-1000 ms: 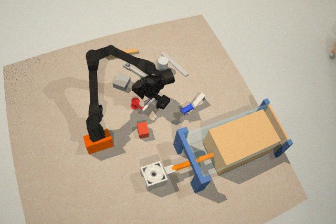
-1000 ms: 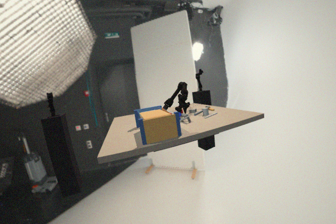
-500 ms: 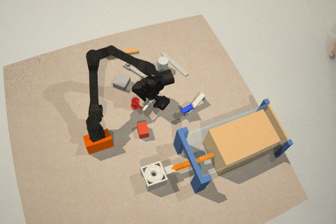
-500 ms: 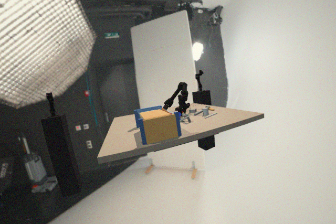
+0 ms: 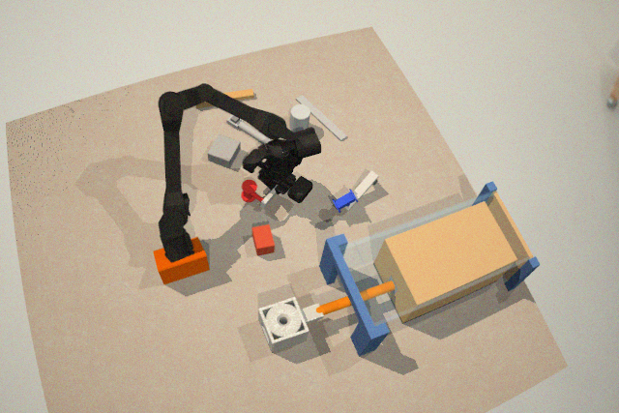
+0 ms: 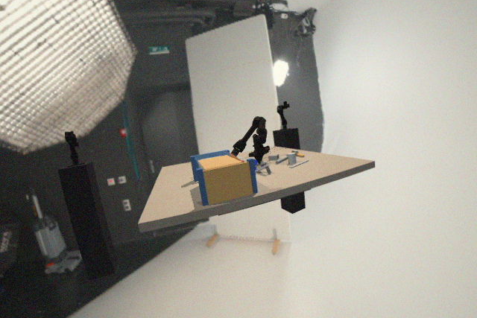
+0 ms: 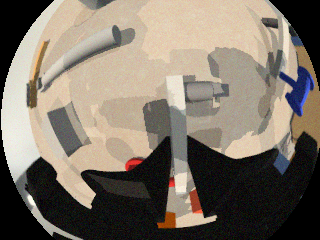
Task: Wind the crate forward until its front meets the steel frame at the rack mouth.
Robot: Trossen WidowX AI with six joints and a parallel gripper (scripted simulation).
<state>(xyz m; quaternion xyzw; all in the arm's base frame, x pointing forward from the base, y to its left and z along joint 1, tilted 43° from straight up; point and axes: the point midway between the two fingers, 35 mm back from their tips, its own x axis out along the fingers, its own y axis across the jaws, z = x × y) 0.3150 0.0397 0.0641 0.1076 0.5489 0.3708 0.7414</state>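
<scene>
Right now my gripper tip is 6 cm past the red knob, 1 cm to the right of it and 2 cm below it. Also, from my gripper tip: grey block: 7 cm behind, 18 cm to the left, 1 cm above; then blue knob: 14 cm ahead, 13 cm to the right, 4 cm above; then red-knobbed winch handle: 2 cm behind, 1 cm above.
</scene>
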